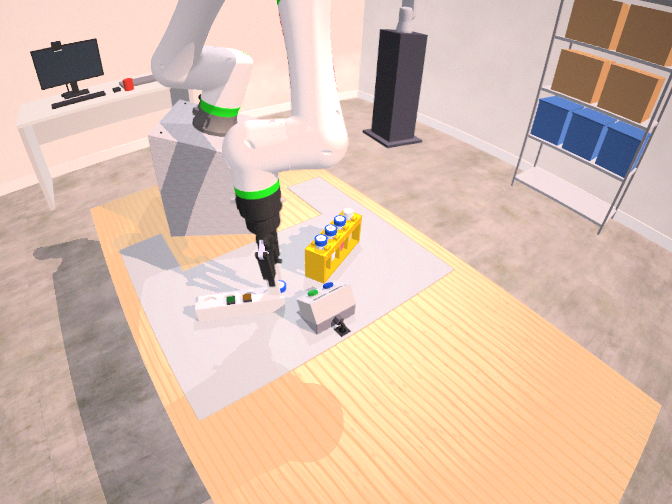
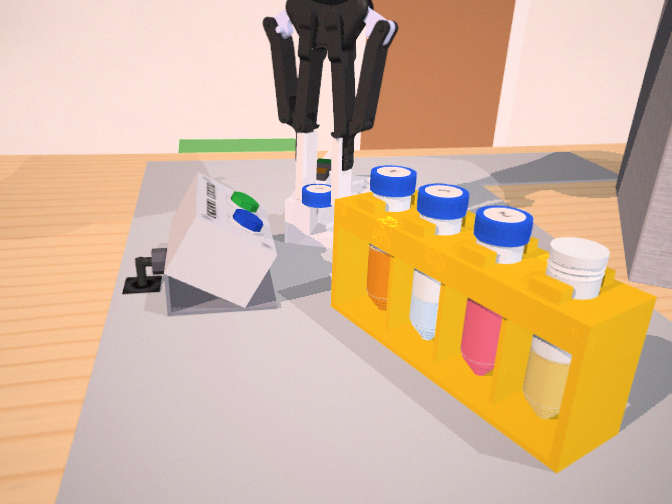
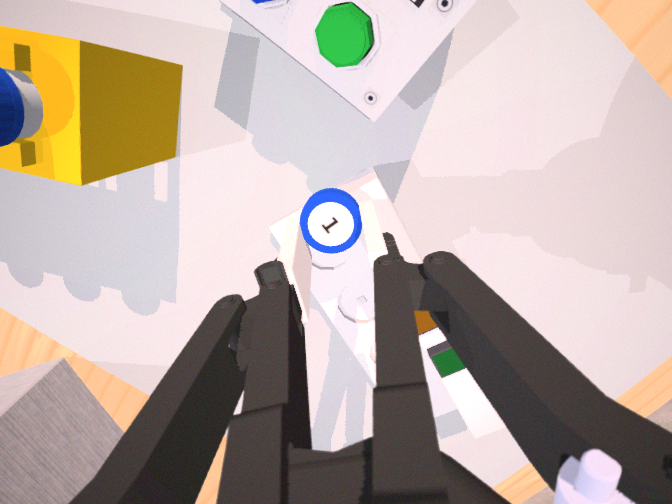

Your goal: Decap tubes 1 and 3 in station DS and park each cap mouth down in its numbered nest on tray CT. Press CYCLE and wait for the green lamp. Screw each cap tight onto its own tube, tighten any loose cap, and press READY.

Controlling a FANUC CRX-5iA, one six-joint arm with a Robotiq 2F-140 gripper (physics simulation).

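Observation:
My gripper (image 1: 275, 283) (image 2: 321, 187) (image 3: 332, 246) is shut on the blue cap (image 1: 282, 285) (image 2: 316, 195) (image 3: 330, 220) marked 1, label side up. It holds the cap right over the end nest of the white tray CT (image 1: 217, 313) (image 2: 295, 219) (image 3: 466, 406); I cannot tell if the cap touches the nest. The yellow station DS (image 1: 320, 260) (image 2: 586, 347) (image 3: 130, 108) holds several tubes. The end tube (image 2: 578, 265) with yellowish liquid is uncapped. Three tubes carry blue caps (image 2: 392, 180) (image 2: 442, 200) (image 2: 503, 225).
The white button box (image 1: 331, 313) (image 2: 211, 260) (image 3: 401, 54) with a green button (image 1: 312, 292) (image 2: 244, 201) (image 3: 344, 34) and a blue button (image 1: 327, 285) (image 2: 247, 220) stands beside the tray. A grey pedestal (image 1: 184, 179) is behind. A shelf rack (image 1: 624, 184) stands far right.

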